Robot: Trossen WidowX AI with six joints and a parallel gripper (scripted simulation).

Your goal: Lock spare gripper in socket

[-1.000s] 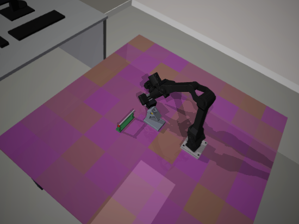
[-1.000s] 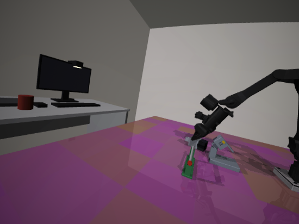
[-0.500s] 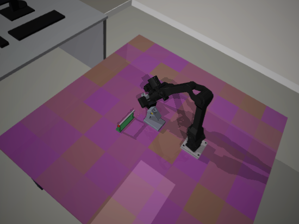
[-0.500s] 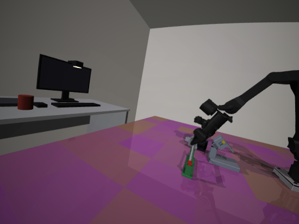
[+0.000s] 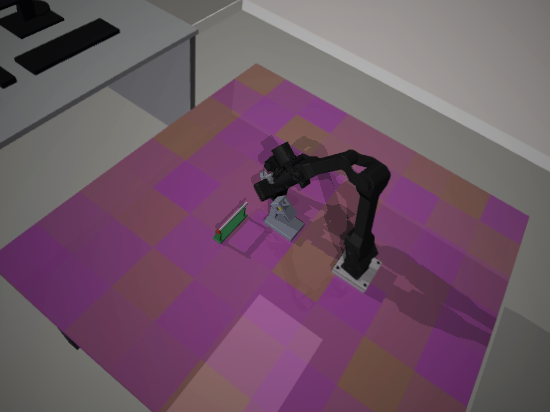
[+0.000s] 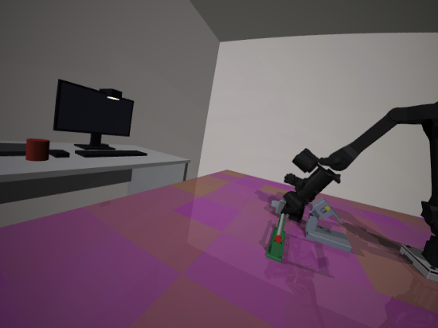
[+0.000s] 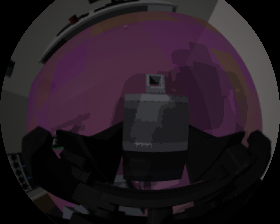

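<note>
Right now the grey mount is 12 cm behind my gripper tip, 8 cm to the left of it and 5 cm above it. Round my gripper tip: spare gripper 2 cm above; then green cradle 3 cm behind, 22 cm to the left, 2 cm above.
</note>
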